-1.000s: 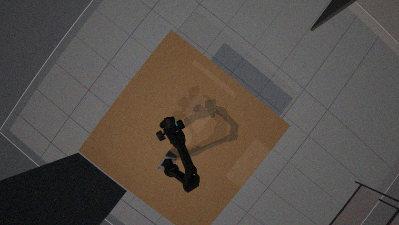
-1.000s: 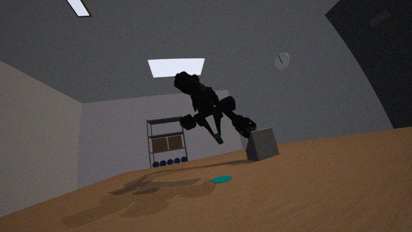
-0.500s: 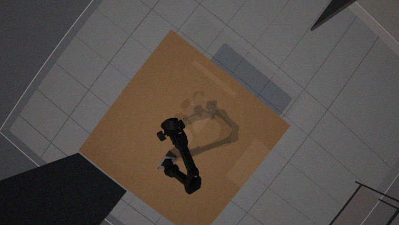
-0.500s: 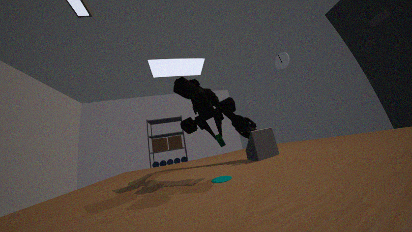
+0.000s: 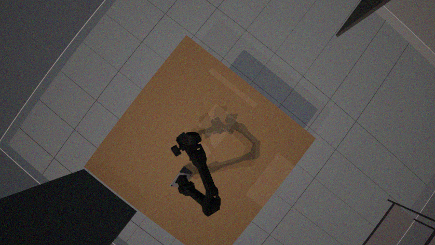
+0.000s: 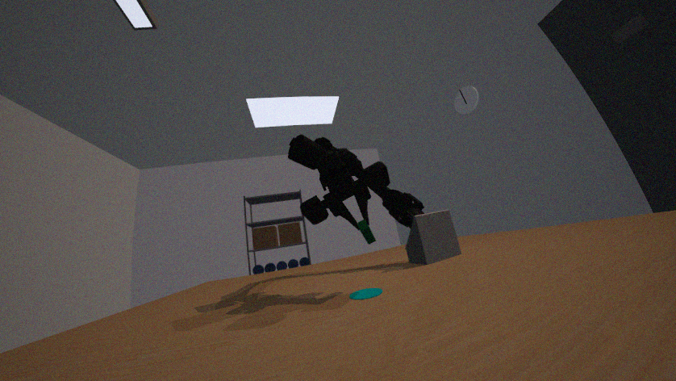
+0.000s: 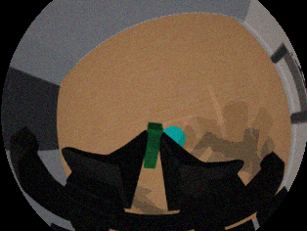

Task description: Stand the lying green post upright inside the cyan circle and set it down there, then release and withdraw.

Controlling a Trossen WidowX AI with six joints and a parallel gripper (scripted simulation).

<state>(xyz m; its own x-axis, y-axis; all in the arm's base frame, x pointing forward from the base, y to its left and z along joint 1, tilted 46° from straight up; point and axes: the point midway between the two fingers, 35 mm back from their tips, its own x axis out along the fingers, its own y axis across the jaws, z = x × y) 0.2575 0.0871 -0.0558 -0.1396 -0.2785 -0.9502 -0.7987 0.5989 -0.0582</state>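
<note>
The cyan circle lies 1 cm ahead of my gripper tip, 3 cm to the right of it and 12 cm below it. Round my gripper tip: green post 1 cm behind, 2 cm to the right, 1 cm below.
</note>
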